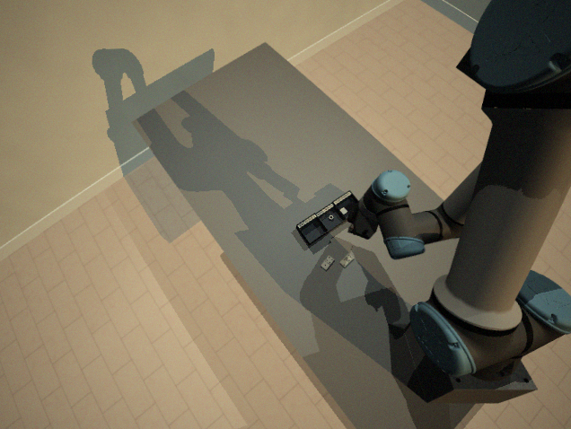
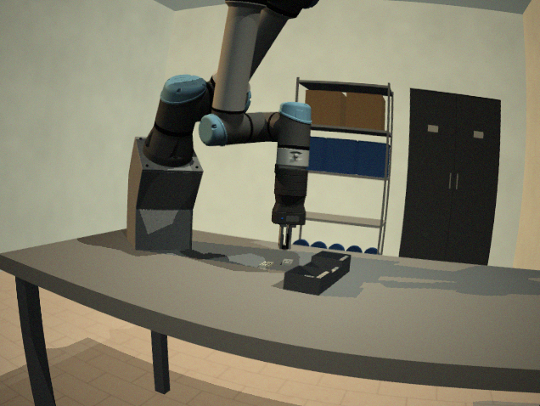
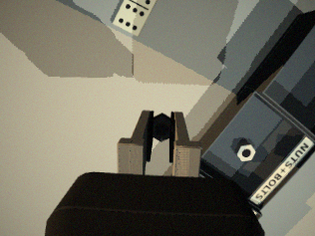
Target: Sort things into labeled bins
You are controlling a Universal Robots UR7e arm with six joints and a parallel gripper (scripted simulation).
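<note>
The pale hex nut lies 9 cm ahead of my hand, 2 cm to the right of it and 8 cm below it. From my hand the other things lie so: dark hex nut 2 cm below.
</note>
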